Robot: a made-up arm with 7 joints. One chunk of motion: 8 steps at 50 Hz.
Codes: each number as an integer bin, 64 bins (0 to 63) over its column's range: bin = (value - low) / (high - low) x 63, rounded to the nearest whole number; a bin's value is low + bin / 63 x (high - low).
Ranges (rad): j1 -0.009..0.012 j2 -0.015..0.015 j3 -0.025..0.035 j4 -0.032..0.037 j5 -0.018..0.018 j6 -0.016..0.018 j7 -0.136..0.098
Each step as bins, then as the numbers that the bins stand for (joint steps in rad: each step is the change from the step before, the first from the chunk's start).
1 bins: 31 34 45 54 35 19 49
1 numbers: 0.00133 0.00119 0.01786 0.02714 0.00200 -0.00575 0.04600
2 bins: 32 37 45 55 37 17 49
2 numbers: 0.00167 0.00262 0.01786 0.02824 0.00314 -0.00683 0.04600
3 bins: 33 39 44 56 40 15 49
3 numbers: 0.00200 0.00357 0.01690 0.02933 0.00486 -0.00790 0.04600
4 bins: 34 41 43 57 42 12 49
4 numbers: 0.00233 0.00452 0.01595 0.03043 0.00600 -0.00952 0.04600
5 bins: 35 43 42 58 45 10 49
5 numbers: 0.00267 0.00548 0.01500 0.03152 0.00771 -0.01060 0.04600
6 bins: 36 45 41 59 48 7 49
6 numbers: 0.00300 0.00643 0.01405 0.03262 0.00943 -0.01222 0.04600
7 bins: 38 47 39 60 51 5 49
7 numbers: 0.00367 0.00738 0.01214 0.03371 0.01114 -0.01330 0.04600
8 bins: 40 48 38 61 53 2 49
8 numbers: 0.00433 0.00786 0.01119 0.03481 0.01229 -0.01492 0.04600
